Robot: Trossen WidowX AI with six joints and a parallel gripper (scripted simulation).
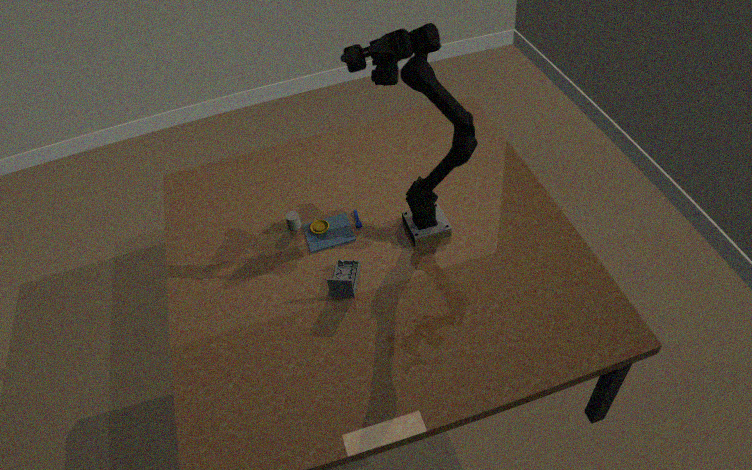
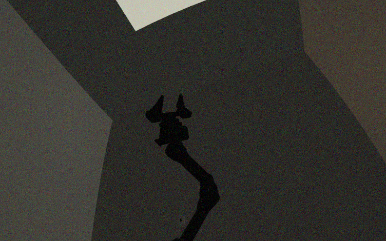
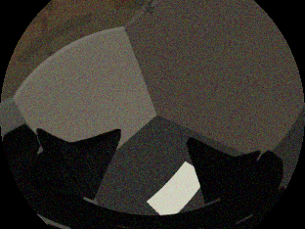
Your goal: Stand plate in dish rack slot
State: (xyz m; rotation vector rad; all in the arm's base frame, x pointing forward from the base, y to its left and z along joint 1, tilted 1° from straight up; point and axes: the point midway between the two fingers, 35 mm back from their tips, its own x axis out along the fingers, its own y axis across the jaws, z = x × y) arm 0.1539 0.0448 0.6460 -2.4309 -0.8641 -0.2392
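The yellow plate lies 680 mm below my gripper tip, 180 mm to the right of it and 150 mm ahead of it. The rest, counted from my gripper tip: grey dish rack: 670 mm below, 130 mm ahead, 50 mm to the left; then light blue mat: 690 mm below, 160 mm to the right, 130 mm ahead; then blue spoon: 690 mm below, 180 mm to the right, 20 mm ahead.
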